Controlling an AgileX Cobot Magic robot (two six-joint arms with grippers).
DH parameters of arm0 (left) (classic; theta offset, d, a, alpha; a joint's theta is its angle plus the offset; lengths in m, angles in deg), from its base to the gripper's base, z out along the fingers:
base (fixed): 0 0 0 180
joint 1: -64.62 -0.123 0 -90
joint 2: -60.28 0 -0.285 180
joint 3: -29.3 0 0.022 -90
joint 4: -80.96 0.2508 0 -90
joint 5: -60.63 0 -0.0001 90
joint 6: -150.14 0.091 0 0
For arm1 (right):
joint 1: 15.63 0.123 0 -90
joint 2: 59.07 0 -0.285 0
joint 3: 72.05 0 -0.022 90
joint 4: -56.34 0.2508 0 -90
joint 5: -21.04 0 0.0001 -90
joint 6: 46.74 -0.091 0 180
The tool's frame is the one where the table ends.
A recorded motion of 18 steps. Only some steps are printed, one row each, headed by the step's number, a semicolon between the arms.
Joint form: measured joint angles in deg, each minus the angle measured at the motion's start. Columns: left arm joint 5, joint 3, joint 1, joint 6, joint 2, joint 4; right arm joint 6, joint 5, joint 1, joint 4, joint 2, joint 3.
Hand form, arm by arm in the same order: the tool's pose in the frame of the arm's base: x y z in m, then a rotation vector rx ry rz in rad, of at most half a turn. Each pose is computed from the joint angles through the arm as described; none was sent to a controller.
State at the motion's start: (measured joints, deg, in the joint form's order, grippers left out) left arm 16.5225 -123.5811 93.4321 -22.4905 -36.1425 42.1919; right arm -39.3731 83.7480 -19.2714 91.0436 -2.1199 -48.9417
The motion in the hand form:
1: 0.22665 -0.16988 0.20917 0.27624 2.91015 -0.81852; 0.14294 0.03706 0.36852 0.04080 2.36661 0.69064
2: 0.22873 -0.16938 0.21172 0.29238 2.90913 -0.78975; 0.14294 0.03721 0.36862 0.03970 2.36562 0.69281
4: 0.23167 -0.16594 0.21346 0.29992 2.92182 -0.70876; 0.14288 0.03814 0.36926 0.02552 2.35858 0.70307
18: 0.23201 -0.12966 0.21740 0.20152 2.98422 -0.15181; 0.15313 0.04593 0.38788 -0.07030 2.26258 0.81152
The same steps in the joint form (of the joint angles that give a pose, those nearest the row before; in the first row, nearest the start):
1: -0.06 -0.13 0.00 0.00 0.00 0.15; 0.00 0.00 0.00 0.00 0.00 0.00
2: -0.50 -0.99 0.00 -1.04 0.00 2.13; 0.07 0.00 0.00 0.13 0.00 0.00
4: -1.15 -2.02 -0.05 -4.39 0.00 7.06; 0.89 0.00 0.00 0.92 0.00 0.00
18: -7.33 -2.45 -0.21 -27.01 2.58 36.54; 6.95 -0.43 0.00 8.87 2.53 -3.43

